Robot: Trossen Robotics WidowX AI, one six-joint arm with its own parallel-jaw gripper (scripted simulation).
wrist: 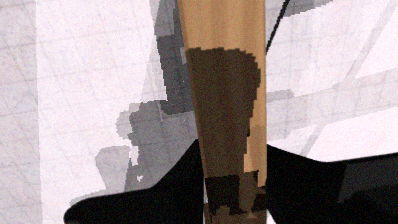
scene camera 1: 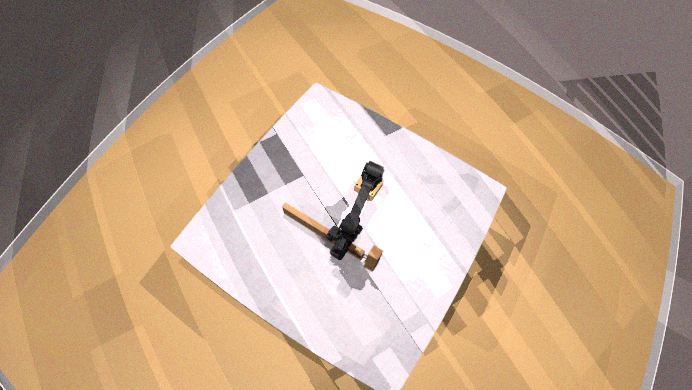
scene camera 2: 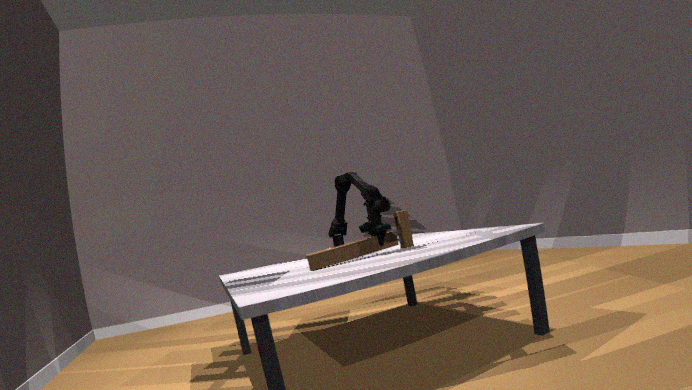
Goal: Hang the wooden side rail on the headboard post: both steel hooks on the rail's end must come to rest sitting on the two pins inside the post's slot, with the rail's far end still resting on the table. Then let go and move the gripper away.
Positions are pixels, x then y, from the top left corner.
Labels:
wooden side rail: wrist 226, 54; scene camera 1; scene camera 2
same spot on wooden side rail: point(scene camera 1: 302, 219) = point(scene camera 2: 333, 248)

